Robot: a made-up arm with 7 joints.
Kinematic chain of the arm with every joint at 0, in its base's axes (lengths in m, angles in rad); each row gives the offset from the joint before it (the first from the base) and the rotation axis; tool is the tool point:
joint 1: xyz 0 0 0.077 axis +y
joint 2: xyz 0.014 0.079 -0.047 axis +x
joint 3: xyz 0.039 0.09 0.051 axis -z
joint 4: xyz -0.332 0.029 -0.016 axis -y
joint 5: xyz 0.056 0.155 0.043 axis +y
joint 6: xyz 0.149 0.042 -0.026 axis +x
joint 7: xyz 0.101 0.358 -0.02 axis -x
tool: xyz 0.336 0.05 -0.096
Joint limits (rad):
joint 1: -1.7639..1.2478
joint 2: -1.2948..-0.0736
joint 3: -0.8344..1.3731
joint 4: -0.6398..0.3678
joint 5: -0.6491..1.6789
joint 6: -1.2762..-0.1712
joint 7: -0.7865..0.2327
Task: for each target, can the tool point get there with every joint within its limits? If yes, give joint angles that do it. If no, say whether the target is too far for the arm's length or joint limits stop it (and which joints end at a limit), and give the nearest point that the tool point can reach.
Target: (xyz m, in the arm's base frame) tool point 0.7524 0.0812 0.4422
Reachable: yes | joints -1.5293 -0.8949 0.4140 0.0735 0.4954 -0.4183 0.0213
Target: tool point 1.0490 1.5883 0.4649
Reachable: no: too far | nearest point 0.6872 1.0414 0.3311 | short by 0.669 m
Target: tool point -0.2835 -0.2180 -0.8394
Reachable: yes | joints -0.6051 -1.1418 -0.3031 -0.3770 1.2809 -0.6773 -0.3659
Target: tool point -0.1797 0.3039 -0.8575
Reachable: yes | joints 0.3459 -0.5914 0.5543 -0.3822 0.6333 -0.5231 -0.3176
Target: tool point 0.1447 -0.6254 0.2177
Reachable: no: joint limits stop it (at a limit: joint 2, joint 3, joint 4, joint 6) | nearest point 0.2513 -0.4672 0.3214 | short by 0.217 m
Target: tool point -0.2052 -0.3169 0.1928
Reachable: no: joint limits stop it (at a limit: joint 1, joint 2, joint 3, joint 5, joint 6, joint 7) | nearest point -0.1656 -0.2718 0.3924 | short by 0.208 m
